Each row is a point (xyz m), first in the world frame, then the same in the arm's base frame.
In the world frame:
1: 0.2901 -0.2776 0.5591
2: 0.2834 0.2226 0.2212
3: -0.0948 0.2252 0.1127
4: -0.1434 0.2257 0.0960
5: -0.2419 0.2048 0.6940
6: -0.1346 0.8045 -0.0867
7: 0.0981 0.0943 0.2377
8: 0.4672 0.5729 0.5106
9: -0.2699 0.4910 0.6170
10: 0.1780 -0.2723 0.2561
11: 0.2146 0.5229 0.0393
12: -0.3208 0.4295 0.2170
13: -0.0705 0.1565 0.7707
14: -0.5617 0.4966 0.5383
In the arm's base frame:
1: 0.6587 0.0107 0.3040
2: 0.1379 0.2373 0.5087
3: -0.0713 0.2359 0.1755
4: -0.0992 0.2383 0.1324
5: 0.0489 -0.3497 0.1248
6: -0.6328 0.3082 0.4132
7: 0.1642 0.1943 0.2884
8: 0.0155 -0.0495 0.8869
9: -0.2260 -0.3366 0.2383
10: 0.5131 0.2654 0.1685
11: -0.1985 0.3358 0.5799
12: -0.3160 0.0386 0.1058
13: 0.1912 -0.3665 0.2554
14: -0.3890 -0.3430 -0.0162

